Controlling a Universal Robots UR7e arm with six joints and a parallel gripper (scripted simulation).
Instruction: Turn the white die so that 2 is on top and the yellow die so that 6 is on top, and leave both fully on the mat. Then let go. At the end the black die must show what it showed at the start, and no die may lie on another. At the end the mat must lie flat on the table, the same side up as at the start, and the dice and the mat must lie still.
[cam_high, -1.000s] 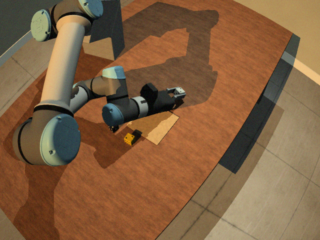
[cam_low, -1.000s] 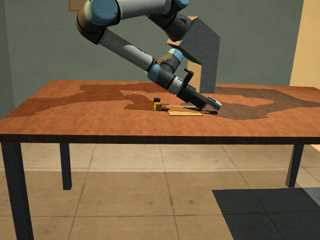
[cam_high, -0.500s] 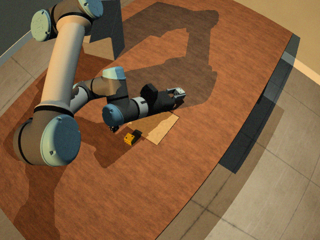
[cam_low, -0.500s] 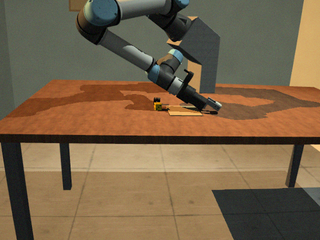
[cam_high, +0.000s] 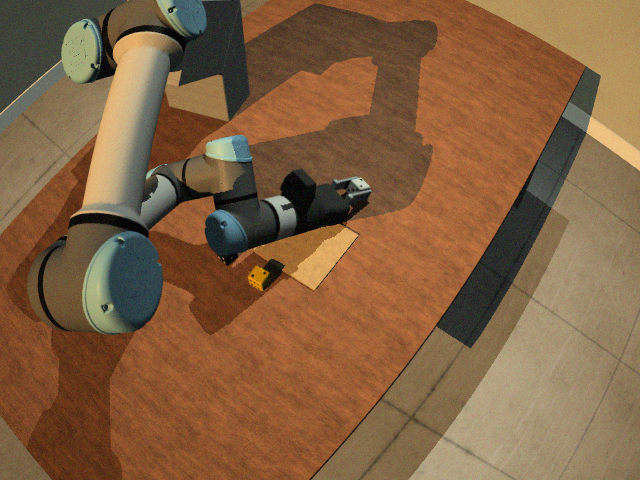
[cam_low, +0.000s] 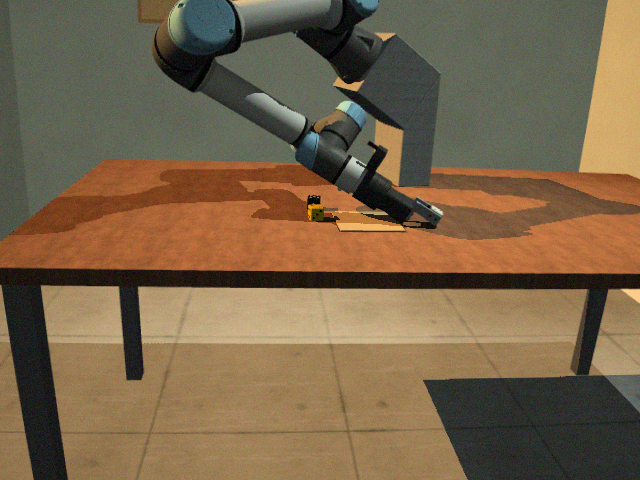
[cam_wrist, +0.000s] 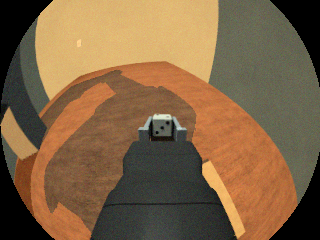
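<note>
The white die lies right at my hand. The rest, counted from my hand: yellow die 5 cm behind, 25 cm to the right, 1 cm below; tan mat 2 cm behind, 14 cm to the right, 2 cm below; black die 13 cm behind, 25 cm to the right, 1 cm below.
</note>
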